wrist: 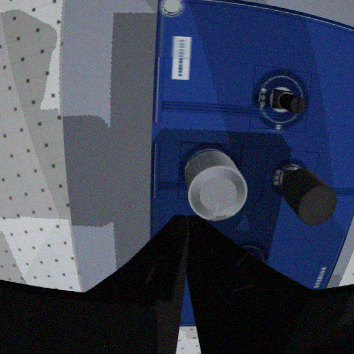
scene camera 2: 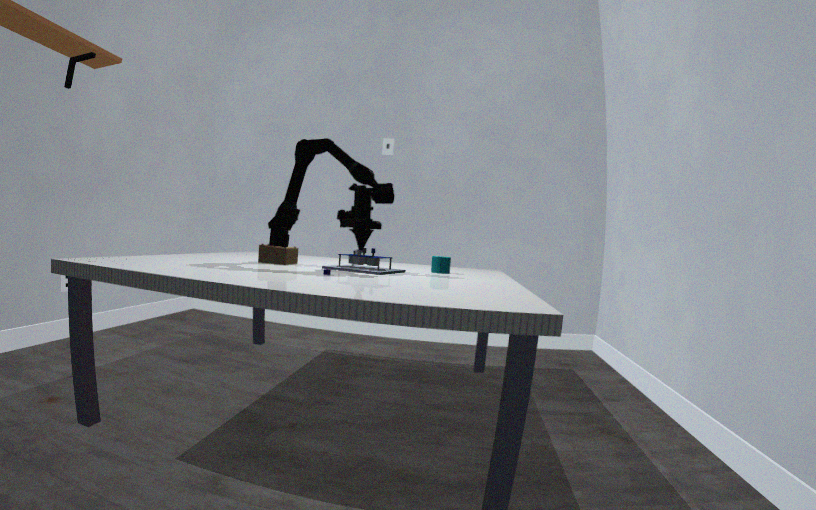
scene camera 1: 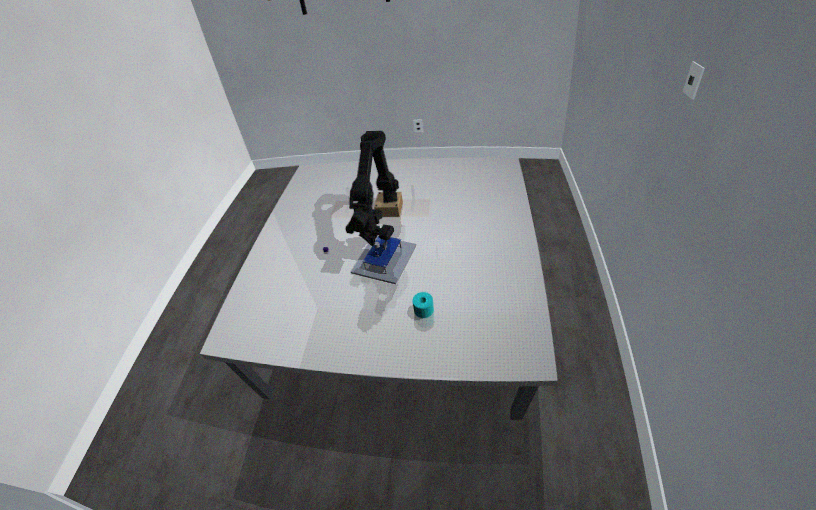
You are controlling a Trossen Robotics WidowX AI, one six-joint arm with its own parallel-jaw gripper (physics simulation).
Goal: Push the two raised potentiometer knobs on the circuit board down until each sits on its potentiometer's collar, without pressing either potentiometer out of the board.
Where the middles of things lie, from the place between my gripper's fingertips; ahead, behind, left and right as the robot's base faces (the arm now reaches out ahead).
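There's the potentiometer knob (wrist: 313, 201), and it's 10 mm ahead of my hand and 50 mm to the left of it.
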